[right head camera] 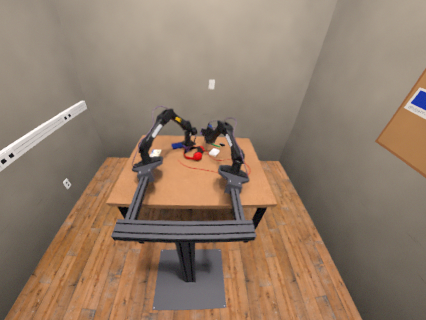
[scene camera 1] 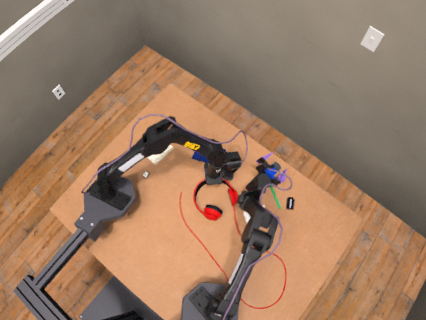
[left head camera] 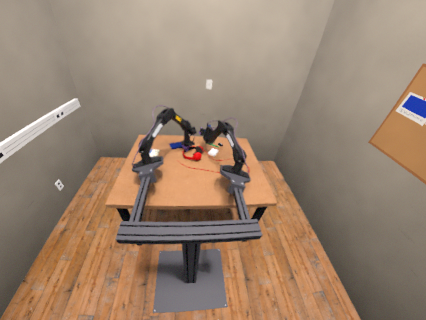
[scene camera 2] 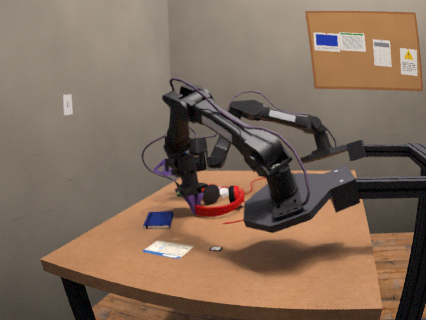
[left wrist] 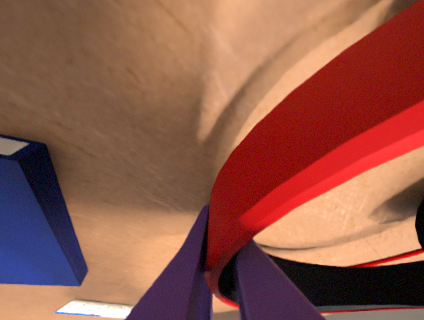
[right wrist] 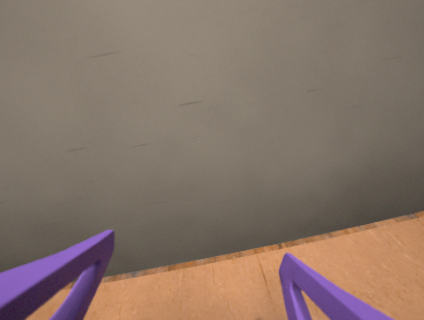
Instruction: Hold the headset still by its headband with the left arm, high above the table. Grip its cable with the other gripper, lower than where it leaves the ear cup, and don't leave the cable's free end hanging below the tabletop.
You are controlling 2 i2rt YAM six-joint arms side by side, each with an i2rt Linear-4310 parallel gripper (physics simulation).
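Where they show: left gripper, fingertip midpoint: [right head camera: 187, 151] [scene camera 1: 210, 181] [left head camera: 186, 151] [scene camera 2: 196, 213] [left wrist: 218, 211]; right gripper, fingertip midpoint: [scene camera 1: 279, 161] [scene camera 2: 160, 171] [right wrist: 200, 251]; left arm's base, link origin: [right head camera: 147, 162] [scene camera 1: 108, 195] [left head camera: 147, 162] [scene camera 2: 285, 196]; right arm's base, link origin: [right head camera: 233, 172] [scene camera 1: 211, 312] [left head camera: 235, 172].
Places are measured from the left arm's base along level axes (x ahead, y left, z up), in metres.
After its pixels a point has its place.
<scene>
A red headset [left head camera: 198, 156] @[x 0.143, y -0.403, z -0.097 m] [right head camera: 198, 156] @[x 0.144, y -0.401, z -0.098 m] [scene camera 2: 220, 209] @[x 0.210, y -0.285, z -0.125 m] [left wrist: 310, 130] with black padding is low at the tabletop. My left gripper [scene camera 2: 195, 209] @[x 0.302, y -0.319, z -0.152 m] [left wrist: 218, 211] @[x 0.302, y -0.319, z -0.152 m] points down and is shut on its headband, one purple finger on each side of the band; in scene camera 1 its fingers are hidden under the wrist. The thin red cable [scene camera 1: 200, 241] @[x 0.038, y -0.410, z -0.152 m] [left head camera: 200, 169] @[x 0.039, y -0.401, z -0.155 m] leaves an ear cup, passes under the right arm, loops at the right and runs back to a free end on the tabletop. My right gripper [scene camera 1: 275, 166] @[x 0.497, y -0.557, z -0.050 m] [right wrist: 200, 251] @[x 0.497, y -0.557, z -0.050 m] is open and empty, above the table's far side, away from the cable.
A blue notebook [scene camera 1: 200, 157] @[x 0.381, y -0.221, z -0.144 m] [scene camera 2: 159, 220] @[x 0.407, y -0.224, z -0.144 m] [left wrist: 35, 220] @[x 0.385, y -0.286, z -0.144 m] lies beside the left gripper. A pale printed paper [scene camera 2: 168, 249] @[x 0.318, y -0.020, z -0.154 m] and a small card [scene camera 2: 215, 248] @[x 0.188, y -0.034, z -0.154 m] [scene camera 1: 145, 174] @[x 0.187, y -0.032, z -0.154 m] lie nearby. A green stick [scene camera 1: 275, 197] @[x 0.371, y -0.615, z -0.147 m] and a small black item [scene camera 1: 290, 203] @[x 0.375, y -0.688, z -0.142 m] lie near the right gripper; a white object [left head camera: 213, 152] @[x 0.240, y -0.572, z -0.141 m] lies beside the headset.
</scene>
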